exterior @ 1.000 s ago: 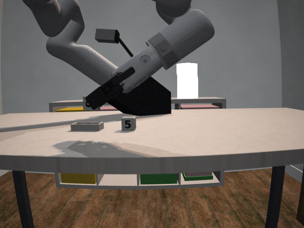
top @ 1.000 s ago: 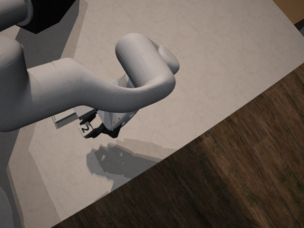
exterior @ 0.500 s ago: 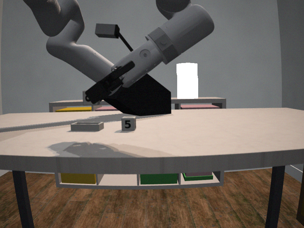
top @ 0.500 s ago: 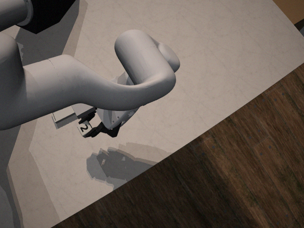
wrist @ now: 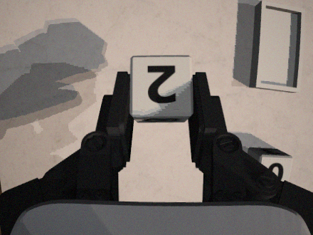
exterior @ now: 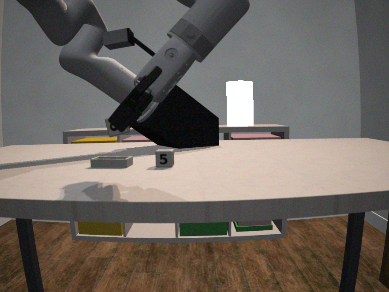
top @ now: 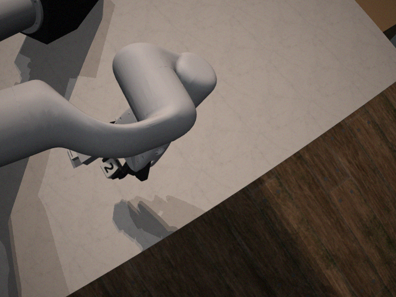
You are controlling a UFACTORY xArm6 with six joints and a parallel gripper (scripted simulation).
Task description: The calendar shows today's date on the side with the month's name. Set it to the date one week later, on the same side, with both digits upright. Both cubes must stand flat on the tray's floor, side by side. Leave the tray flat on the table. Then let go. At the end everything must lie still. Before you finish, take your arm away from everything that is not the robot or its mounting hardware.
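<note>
My gripper is now 1 cm to the left of the white cube and 1 cm above it. Also, from my hand: grey tray: 12 cm behind, 9 cm below, 2 cm to the right.
</note>
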